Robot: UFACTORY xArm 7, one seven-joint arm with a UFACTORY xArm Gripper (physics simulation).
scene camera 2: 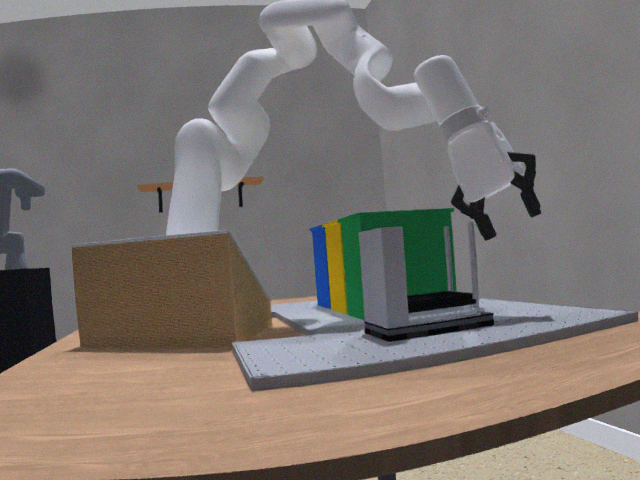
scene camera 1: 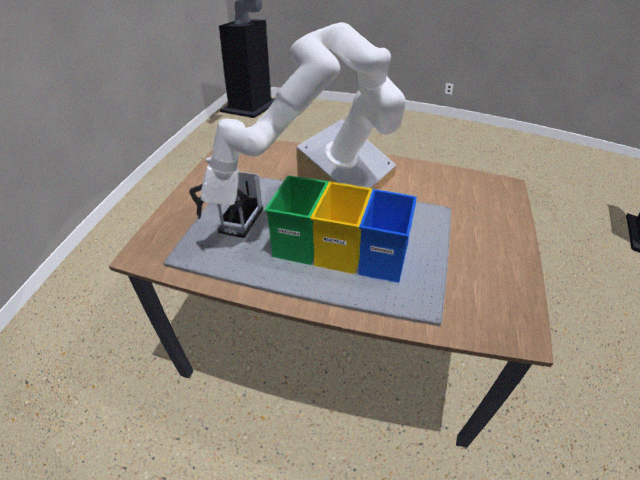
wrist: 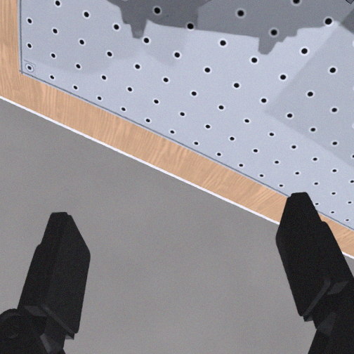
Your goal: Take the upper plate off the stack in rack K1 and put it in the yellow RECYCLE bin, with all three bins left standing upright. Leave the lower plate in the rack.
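Places are measured from the arm's base along level axes (x right, y ahead, z up), in millimetres.
Pixels of known places: gripper, fingertip midpoint: (scene camera 2: pixel 513 227) (scene camera 1: pixel 214 218); arm's base at its link origin: (scene camera 2: pixel 188 269) (scene camera 1: pixel 340 155).
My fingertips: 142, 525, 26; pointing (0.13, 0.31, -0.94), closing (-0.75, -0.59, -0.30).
Ahead of a thing's pixels: the offset from my fingertips to its middle, as dx, dy, dz. Level surfaces: height alone.
Black plates (scene camera 1: pixel 240 210) (scene camera 2: pixel 439 300) lie low in the grey rack @[+43, -155, -62] (scene camera 1: pixel 233 228) (scene camera 2: pixel 392 273); I cannot tell the upper from the lower one. The rack has a tall panel on one side and thin posts on the other. The yellow bin @[-321, -183, -44] (scene camera 1: pixel 336 255) (scene camera 2: pixel 336 268) stands upright between the green bin @[-192, -156, -44] (scene camera 1: pixel 292 248) (scene camera 2: pixel 426 253) and the blue bin @[-449, -210, -44] (scene camera 1: pixel 381 263) (scene camera 2: pixel 320 268), both upright. Their labels are blurred. My gripper (scene camera 1: pixel 221 210) (scene camera 2: pixel 511 225) (wrist: pixel 180 225) is open and empty, tilted, above and beyond the rack's post side. Rack and plates do not show in the wrist view.
The grey perforated board @[dz -134] (scene camera 1: pixel 294 286) (scene camera 2: pixel 310 369) (wrist: pixel 195 110) lies on the wooden table @[dz -147] (scene camera 1: pixel 491 258) (scene camera 2: pixel 155 413) (wrist: pixel 125 137) under the rack and bins. The arm's wedge-shaped base (scene camera 1: pixel 310 165) (scene camera 2: pixel 155 294) stands behind the bins in scene camera 1.
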